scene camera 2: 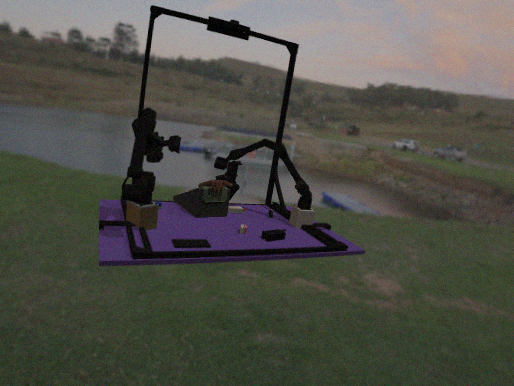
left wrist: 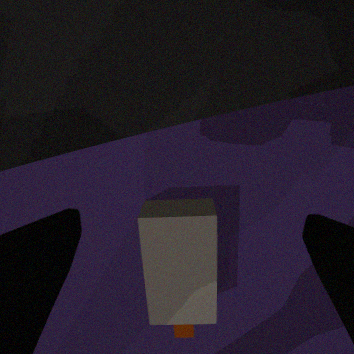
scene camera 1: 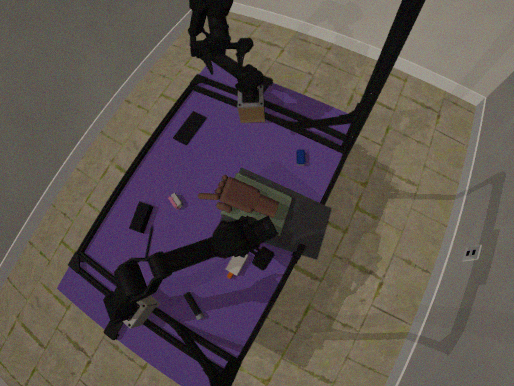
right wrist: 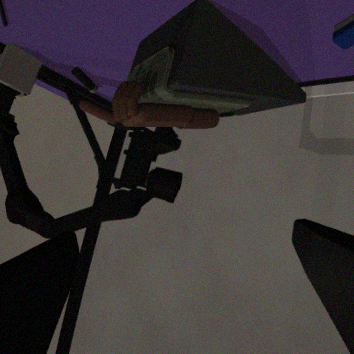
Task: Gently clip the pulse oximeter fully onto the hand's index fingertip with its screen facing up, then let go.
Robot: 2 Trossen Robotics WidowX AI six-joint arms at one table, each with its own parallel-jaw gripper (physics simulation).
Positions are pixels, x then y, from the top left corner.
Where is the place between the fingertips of the right gripper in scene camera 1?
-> At 226,72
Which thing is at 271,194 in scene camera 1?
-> A green pad.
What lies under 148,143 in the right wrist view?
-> The left gripper.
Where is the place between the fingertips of the left gripper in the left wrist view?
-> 194,223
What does the right gripper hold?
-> Nothing.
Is the right gripper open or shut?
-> Open.
